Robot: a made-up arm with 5 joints.
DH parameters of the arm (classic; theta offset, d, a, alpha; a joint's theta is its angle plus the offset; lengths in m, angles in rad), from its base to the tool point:
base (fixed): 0 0.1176 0 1.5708
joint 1: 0 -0.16 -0.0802 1.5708
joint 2: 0.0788 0 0.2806 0
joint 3: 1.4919 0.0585 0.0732 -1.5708
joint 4: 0 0.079 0.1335 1.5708
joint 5: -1.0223 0 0.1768 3.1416
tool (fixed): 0.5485 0.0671 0 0
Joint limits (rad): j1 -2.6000..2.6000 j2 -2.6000..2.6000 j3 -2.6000..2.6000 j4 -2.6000..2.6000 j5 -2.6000..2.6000
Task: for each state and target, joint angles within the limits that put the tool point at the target. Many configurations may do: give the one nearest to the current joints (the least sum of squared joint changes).
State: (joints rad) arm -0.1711 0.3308 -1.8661 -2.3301 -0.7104
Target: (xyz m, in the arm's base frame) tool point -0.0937 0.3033 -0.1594
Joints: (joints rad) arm -0.9522 -0.2471 -1.9150 -2.1686 -0.3393
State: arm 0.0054 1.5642 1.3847 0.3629 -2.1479
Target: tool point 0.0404 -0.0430 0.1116
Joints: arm -0.0104 1.3878 1.1988 0.2941 -2.3408
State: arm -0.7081 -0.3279 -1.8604 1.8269 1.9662
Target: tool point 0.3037 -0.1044 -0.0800
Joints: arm -1.0319 0.1407 -2.1129 1.4037 2.1487
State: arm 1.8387 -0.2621 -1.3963 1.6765 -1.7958
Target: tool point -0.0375 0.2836 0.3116
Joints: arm 2.1592 -0.4612 -1.3754 1.6229 -1.5406
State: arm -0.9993 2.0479 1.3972 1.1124 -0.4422
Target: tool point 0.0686 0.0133 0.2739
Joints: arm -1.2984 1.4385 1.9380 0.9274 -0.4098
